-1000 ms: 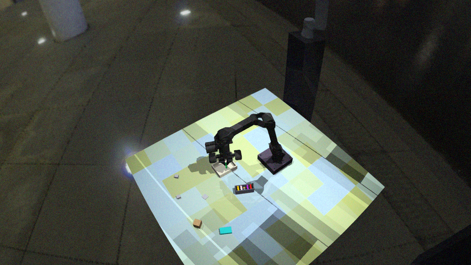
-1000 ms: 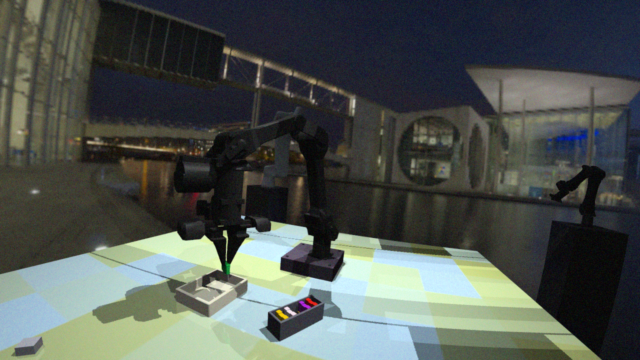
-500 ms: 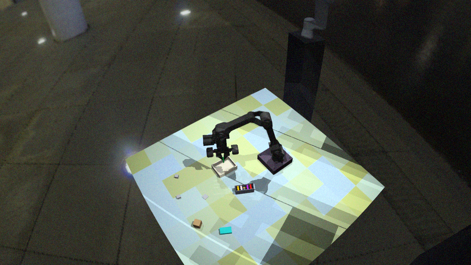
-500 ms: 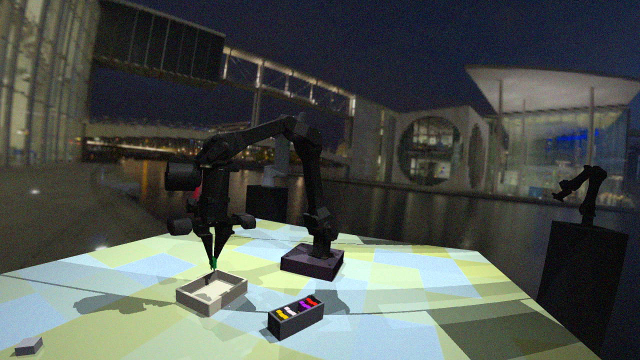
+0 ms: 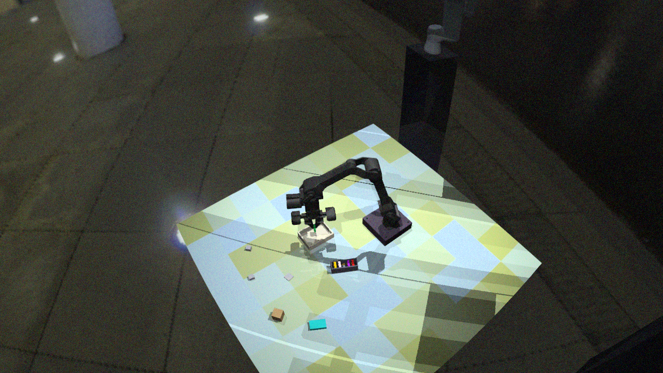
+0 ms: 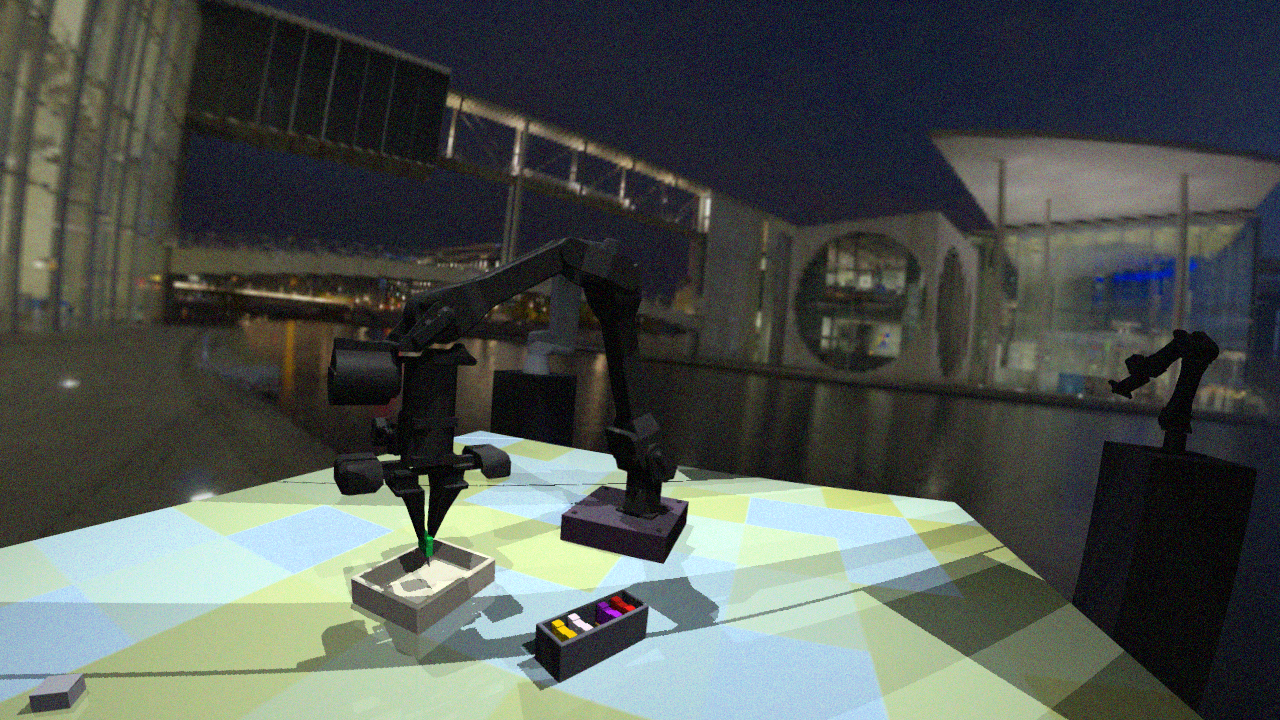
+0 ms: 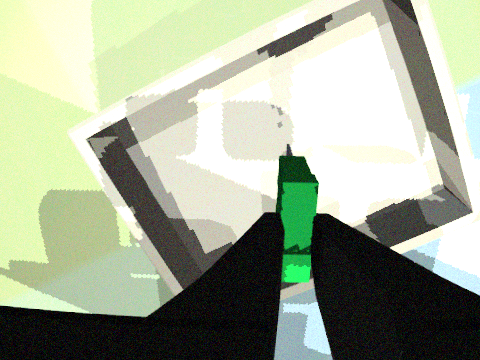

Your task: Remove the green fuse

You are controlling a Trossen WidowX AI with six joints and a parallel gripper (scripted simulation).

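The green fuse is 1 cm below my gripper tip. From my gripper tip the other things lie so: brown cube (31 cm ahead, 30 cm to the left, 5 cm below); beige tray (7 cm below); cyan block (18 cm ahead, 41 cm to the left, 6 cm below).
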